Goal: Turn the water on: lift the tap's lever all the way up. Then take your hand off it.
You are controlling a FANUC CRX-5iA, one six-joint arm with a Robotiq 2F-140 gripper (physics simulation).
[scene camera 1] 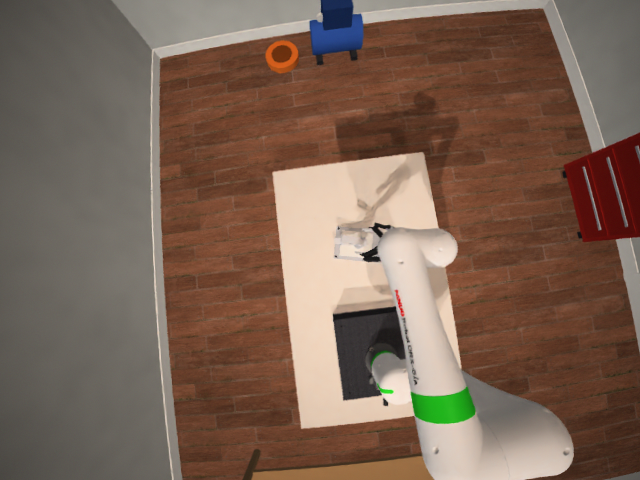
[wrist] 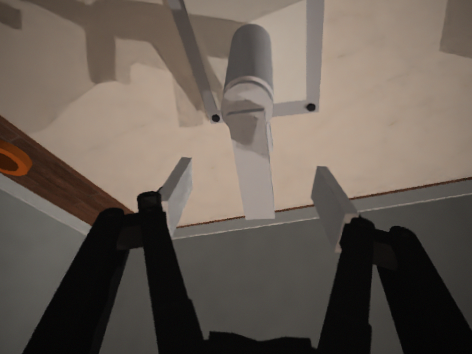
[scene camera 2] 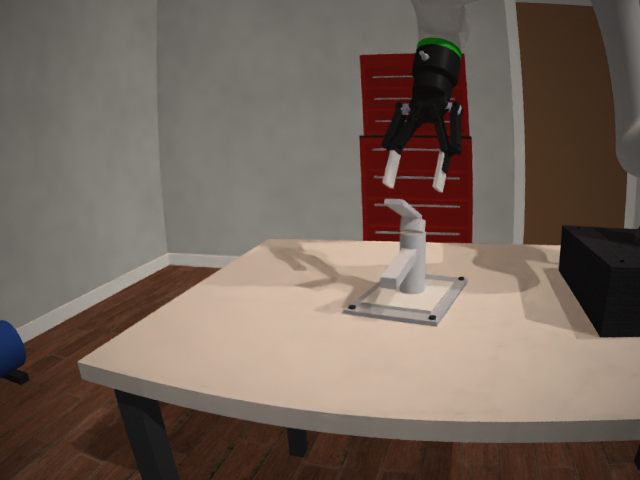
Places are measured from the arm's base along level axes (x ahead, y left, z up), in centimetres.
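Where they show: gripper, fingertip midpoint: [scene camera 1: 360, 241] [wrist: 252, 177] [scene camera 2: 412, 187]; arm's base at its link origin: [scene camera 1: 381, 359].
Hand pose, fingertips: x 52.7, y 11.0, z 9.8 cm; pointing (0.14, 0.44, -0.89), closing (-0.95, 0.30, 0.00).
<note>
Each offset is from my fingertips to the top centre of the thing. "*": to the spot under its first point. Level surfaces: height alone.
The grey tap @(* dx +1.2, dy -0.6, dz -4.5 cm) [scene camera 1: 360, 239] [scene camera 2: 412, 266] [wrist: 251, 52] stands upright on its framed base plate [scene camera 2: 392, 316] [wrist: 314, 60], its spout pointing toward the front left in scene camera 2. Its flat lever @(dx +0.7, dy +3.1, dz -0.8 cm) [scene camera 2: 402, 207] [wrist: 256, 175] slants upward from the tap's top, its free end raised. My gripper [scene camera 1: 370, 241] [scene camera 2: 413, 188] [wrist: 252, 177] is open and empty. In scene camera 2 its pale fingertips are above the lever, apart from it. In the wrist view the lever lies between the two finger pads in line of sight, with a gap on each side.
The tap's plate is on the pale table @(dz -20.7 cm) [scene camera 1: 310, 310] [scene camera 2: 258, 361]. A black block [scene camera 1: 356, 356] [scene camera 2: 594, 279] bears the arm's base. A red drawer cabinet [scene camera 1: 594, 196] [scene camera 2: 377, 191], a blue tank [scene camera 1: 337, 36] and an orange ring [scene camera 1: 281, 68] [wrist: 22, 167] stand away from the table.
</note>
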